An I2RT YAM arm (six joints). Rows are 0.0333 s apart.
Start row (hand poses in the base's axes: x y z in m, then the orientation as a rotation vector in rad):
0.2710 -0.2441 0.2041 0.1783 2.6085 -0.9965
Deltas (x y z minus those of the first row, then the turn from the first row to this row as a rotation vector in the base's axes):
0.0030 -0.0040 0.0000 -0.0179 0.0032 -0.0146
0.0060 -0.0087 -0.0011 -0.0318 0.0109 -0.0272
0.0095 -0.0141 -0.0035 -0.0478 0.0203 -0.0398
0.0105 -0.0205 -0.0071 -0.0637 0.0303 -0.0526
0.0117 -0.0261 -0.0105 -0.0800 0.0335 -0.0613
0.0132 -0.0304 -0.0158 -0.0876 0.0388 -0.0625
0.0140 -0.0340 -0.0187 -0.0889 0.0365 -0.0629
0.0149 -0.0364 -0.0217 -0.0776 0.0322 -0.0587
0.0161 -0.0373 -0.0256 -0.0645 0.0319 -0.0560
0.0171 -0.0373 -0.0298 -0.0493 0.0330 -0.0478
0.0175 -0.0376 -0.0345 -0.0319 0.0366 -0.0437
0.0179 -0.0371 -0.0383 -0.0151 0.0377 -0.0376
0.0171 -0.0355 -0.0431 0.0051 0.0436 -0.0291
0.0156 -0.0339 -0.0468 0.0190 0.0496 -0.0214
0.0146 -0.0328 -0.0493 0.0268 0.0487 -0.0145
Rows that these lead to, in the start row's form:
0.2740 -0.2481 0.2041 0.1918 2.6039 -1.0256
0.2770 -0.2528 0.2030 0.2016 2.6049 -1.0504
0.2805 -0.2582 0.2006 0.2101 2.6060 -1.0786
0.2815 -0.2646 0.1970 0.2187 2.6075 -1.1070
0.2827 -0.2702 0.1936 0.2248 2.6019 -1.1321
0.2842 -0.2745 0.1883 0.2221 2.6022 -1.1443
0.2850 -0.2781 0.1854 0.2234 2.5994 -1.1452
0.2859 -0.2805 0.1824 0.2225 2.6018 -1.1277
0.2871 -0.2814 0.1785 0.2224 2.6089 -1.1098
0.2881 -0.2814 0.1743 0.2147 2.6177 -1.0879
0.2885 -0.2817 0.1696 0.2120 2.6304 -1.0653
0.2889 -0.2812 0.1658 0.2075 2.6400 -1.0418
0.2881 -0.2796 0.1610 0.1985 2.6552 -1.0146
0.2866 -0.2780 0.1573 0.1889 2.6670 -0.9959
0.2856 -0.2769 0.1548 0.1820 2.6693 -0.9830

